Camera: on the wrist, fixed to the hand. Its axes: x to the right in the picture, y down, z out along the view.
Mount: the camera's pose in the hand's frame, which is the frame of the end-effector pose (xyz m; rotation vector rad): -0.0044 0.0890 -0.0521 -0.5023 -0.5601 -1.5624
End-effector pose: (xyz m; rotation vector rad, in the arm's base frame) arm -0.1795 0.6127 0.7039 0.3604 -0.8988 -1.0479
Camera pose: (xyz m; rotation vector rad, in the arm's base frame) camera -0.0871 0.6519 0.7278 0.3109 -0.6919 -2.8540
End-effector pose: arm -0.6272 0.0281 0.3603 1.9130 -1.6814 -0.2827
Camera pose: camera -0.6761 0.0426 0.4500 2.3612 0.1102 -1.6983
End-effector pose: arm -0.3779 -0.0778 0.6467 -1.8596 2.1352 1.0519
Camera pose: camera -0.4400 -0.1033 0.7251 -2.1334 -0.1507 1.2919
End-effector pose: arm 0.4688 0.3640 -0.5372 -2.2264 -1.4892 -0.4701
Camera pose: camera 0.5474 0.3035 -0.5086 0.6354 2.4304 0.4654
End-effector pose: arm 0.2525 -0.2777 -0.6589 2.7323 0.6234 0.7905
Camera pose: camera 0.2502 -0.3532 -0.5885 1.1956 1.6564 -0.2083
